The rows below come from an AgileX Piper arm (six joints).
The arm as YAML. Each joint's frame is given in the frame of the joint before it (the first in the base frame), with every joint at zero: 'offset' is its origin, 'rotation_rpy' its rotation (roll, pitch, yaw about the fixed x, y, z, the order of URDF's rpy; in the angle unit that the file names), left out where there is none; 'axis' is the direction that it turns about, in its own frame. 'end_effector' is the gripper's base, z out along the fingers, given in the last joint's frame.
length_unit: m
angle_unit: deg
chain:
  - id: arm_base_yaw
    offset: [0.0, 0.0, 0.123]
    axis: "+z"
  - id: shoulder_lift
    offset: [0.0, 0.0, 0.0]
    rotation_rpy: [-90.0, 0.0, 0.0]
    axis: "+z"
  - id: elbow
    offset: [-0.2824, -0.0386, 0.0]
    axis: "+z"
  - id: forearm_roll
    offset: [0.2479, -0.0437, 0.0]
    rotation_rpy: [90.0, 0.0, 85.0]
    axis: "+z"
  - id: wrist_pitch
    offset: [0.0, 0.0, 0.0]
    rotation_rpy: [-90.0, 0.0, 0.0]
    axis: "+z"
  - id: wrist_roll
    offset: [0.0, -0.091, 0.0]
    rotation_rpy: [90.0, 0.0, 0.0]
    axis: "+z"
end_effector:
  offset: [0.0, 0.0, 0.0]
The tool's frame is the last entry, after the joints.
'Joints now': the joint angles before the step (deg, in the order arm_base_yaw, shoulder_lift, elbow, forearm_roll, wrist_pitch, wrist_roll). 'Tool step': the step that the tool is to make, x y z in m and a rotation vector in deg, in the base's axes. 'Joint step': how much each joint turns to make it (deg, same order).
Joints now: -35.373, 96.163, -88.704, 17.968, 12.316, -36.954
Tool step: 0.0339, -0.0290, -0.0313, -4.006, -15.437, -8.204
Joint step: 1.241, 9.166, 0.019, 3.950, -25.651, 2.750
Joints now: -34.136, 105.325, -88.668, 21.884, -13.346, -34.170
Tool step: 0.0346, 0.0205, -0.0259, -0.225, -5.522, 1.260
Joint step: 5.218, 5.028, 0.084, 1.048, -10.395, 2.679
